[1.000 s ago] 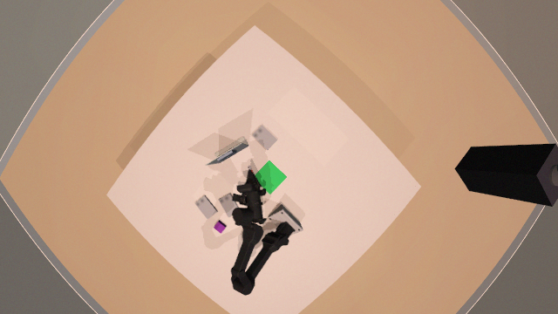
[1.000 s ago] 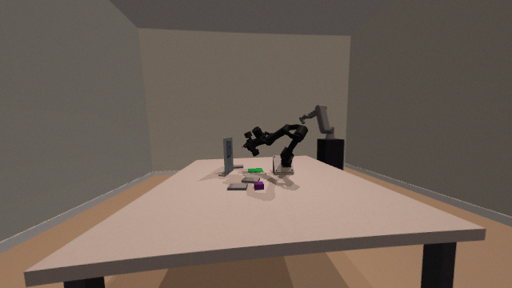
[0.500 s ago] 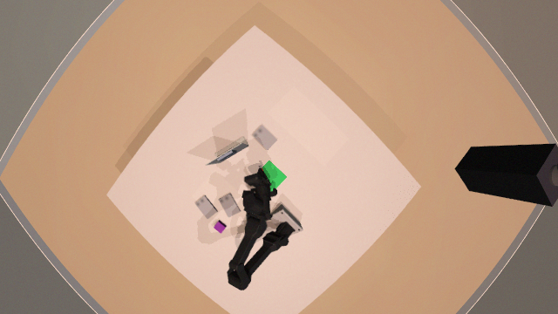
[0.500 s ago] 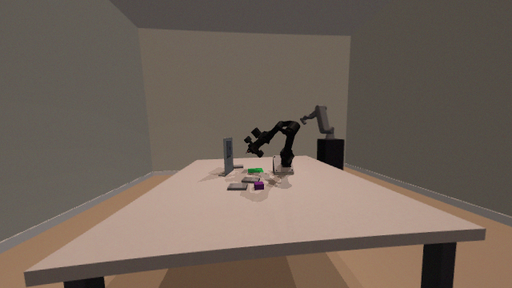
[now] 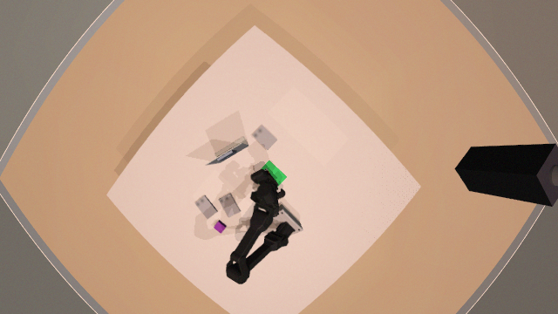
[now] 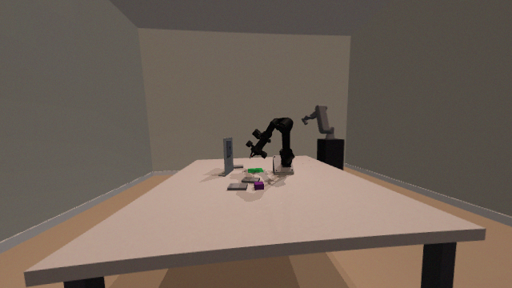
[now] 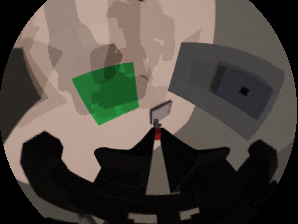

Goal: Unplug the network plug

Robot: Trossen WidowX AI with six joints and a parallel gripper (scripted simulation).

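My gripper tip is now 110 mm above the green marked square, 30 mm past it and 20 mm to the right of it. Round my gripper tip: grey upright panel (180 mm ahead, 70 mm to the left, 10 mm above); network plug (right at my gripper tip).
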